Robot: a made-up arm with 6 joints.
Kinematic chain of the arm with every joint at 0, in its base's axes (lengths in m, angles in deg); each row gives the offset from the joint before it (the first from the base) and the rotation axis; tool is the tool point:
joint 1: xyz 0 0 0.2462 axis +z
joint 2: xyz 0 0 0 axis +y
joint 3: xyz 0 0 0.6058 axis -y
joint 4: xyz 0 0 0 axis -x
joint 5: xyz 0.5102 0 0 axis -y
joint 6: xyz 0 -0.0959 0 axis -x
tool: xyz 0 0 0
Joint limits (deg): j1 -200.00..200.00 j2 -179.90..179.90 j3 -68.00..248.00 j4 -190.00..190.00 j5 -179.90..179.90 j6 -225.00..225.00
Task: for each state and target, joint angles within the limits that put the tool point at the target. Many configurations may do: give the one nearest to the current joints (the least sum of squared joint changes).
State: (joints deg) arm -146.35 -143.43 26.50 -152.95 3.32 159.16
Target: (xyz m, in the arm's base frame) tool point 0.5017 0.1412 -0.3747
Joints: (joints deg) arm -155.05 -179.78 7.18 -150.62 3.32 159.16
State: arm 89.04 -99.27 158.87 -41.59 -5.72 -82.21
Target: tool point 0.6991 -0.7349 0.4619
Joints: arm 129.49 -57.31 142.27 -41.22 -5.72 -82.21
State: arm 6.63 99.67 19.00 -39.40 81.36 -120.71
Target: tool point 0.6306 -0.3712 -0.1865
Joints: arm -24.51 83.82 14.47 -37.38 81.36 -120.71
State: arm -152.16 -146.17 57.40 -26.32 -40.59 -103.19
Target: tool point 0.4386 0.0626 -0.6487
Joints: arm -182.43 -178.85 41.21 -32.23 -40.59 -103.19
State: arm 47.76 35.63 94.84 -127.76 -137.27 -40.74
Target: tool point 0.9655 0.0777 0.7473
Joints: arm 1.59 49.76 71.08 -122.07 -137.27 -40.74
